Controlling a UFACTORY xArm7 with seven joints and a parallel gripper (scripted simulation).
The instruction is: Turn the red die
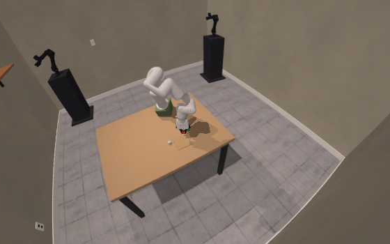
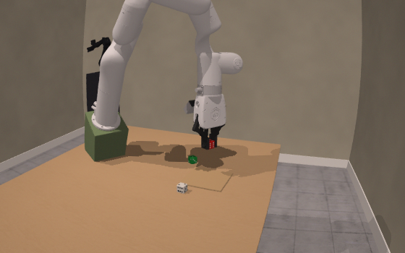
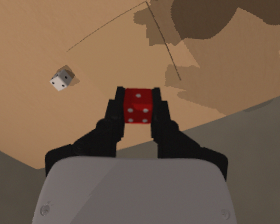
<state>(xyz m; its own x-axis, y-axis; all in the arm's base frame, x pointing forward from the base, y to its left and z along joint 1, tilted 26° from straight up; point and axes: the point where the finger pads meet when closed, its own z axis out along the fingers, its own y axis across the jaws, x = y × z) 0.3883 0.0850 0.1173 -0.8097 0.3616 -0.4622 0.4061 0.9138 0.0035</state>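
My hand is 12 cm above the tan mat, 3 cm to the left of it and 1 cm short of it. Also, from my hand: green die: 11 cm below, 10 cm behind, 8 cm to the left; white die: 14 cm to the right, 11 cm below, 3 cm behind; red die: 1 cm below.
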